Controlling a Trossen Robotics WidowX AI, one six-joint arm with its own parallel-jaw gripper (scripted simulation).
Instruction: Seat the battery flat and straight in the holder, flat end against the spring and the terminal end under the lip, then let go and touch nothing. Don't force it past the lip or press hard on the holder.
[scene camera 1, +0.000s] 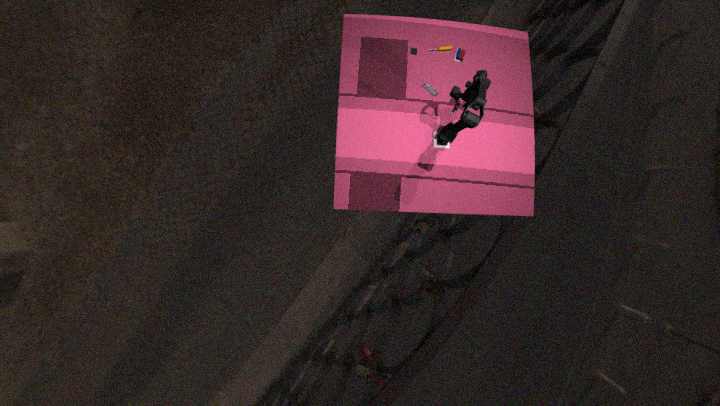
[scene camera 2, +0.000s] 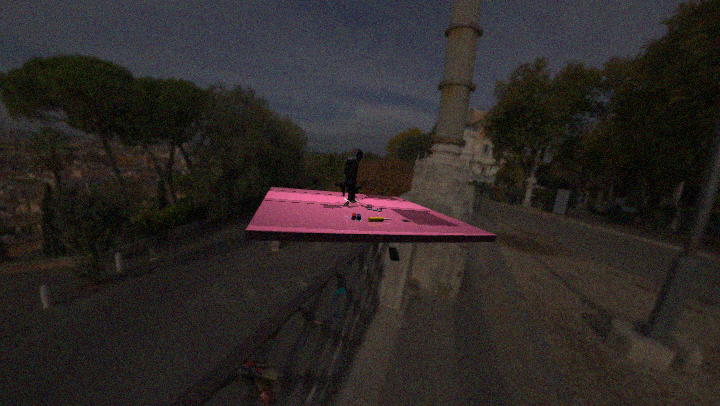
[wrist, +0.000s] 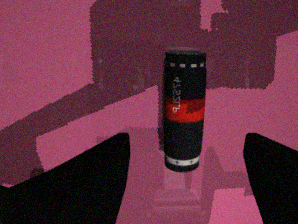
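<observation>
A battery (wrist: 185, 73) is there for me to see, and so is my own gripper (wrist: 188, 144).
</observation>
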